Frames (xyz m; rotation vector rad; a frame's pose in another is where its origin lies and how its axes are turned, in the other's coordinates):
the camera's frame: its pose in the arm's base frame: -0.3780 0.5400 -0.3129 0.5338 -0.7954 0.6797
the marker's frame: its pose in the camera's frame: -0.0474 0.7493 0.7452 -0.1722 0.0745 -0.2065
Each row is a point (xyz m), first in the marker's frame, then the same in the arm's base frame.
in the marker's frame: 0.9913 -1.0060 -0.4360
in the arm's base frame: 0.1289 0.1511 0.3942
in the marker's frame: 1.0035 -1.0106 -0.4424
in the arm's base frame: 0.1429 0.1534 0.3973
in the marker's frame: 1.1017 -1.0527 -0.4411
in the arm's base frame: 0.2305 0.1407 0.4573
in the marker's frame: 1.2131 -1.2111 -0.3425
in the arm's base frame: 0.3355 -0.0147 0.5669
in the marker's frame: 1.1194 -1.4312 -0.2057
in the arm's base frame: 0.3130 -0.2886 0.5460
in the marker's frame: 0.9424 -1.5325 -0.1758
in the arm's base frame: 0.2292 -0.4290 0.4205
